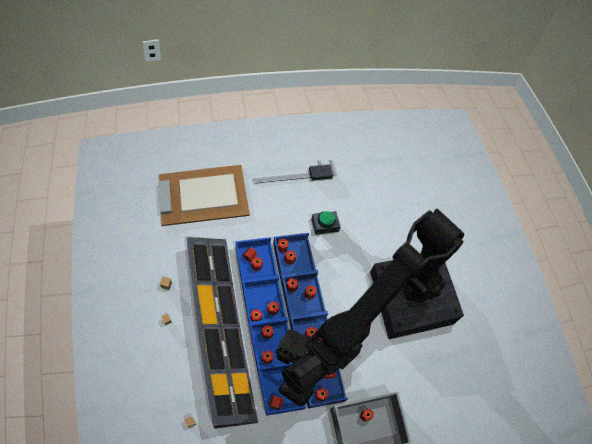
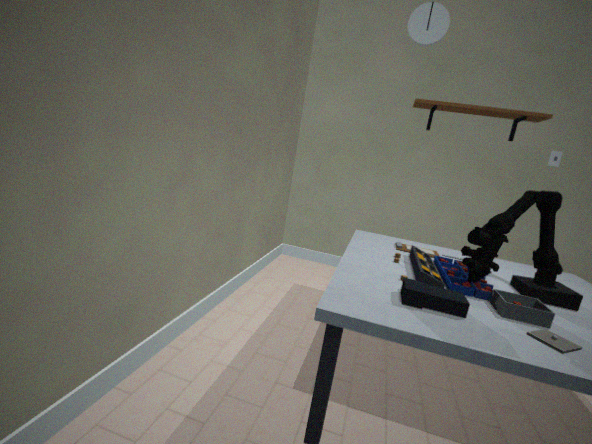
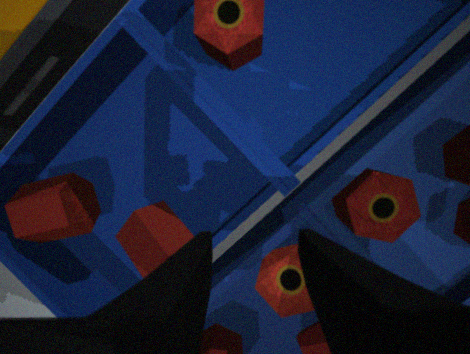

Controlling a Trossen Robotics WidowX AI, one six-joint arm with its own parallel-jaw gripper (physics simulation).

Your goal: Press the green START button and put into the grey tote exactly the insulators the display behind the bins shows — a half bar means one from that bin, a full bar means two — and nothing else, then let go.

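The green START button [image 1: 327, 218] stands on its black base. The grey display [image 1: 220, 327] shows a full yellow bar at left in its second row and a half bar on each side in its fourth row; rows one and three are dark. Blue bins [image 1: 260, 295] [image 2: 462, 289] hold red insulators. The grey tote [image 1: 402, 417] [image 2: 522, 312] holds one insulator [image 1: 367, 414]. My gripper [image 3: 255, 241] is open and empty over the fourth-row bins. Between and below its fingers shows an upright insulator [image 3: 287, 280], partly hidden by the right finger. Two lying insulators [image 3: 52, 207] [image 3: 155, 237] are in the left bin.
A clipboard [image 1: 245, 200] and a caliper [image 1: 321, 172] lie beyond the bins. Small wooden cubes [image 1: 165, 283] [image 1: 166, 319] [image 1: 189, 421] lie left of the display. A long black box [image 2: 435, 298] and a flat plate [image 2: 554, 340] are near the table edge.
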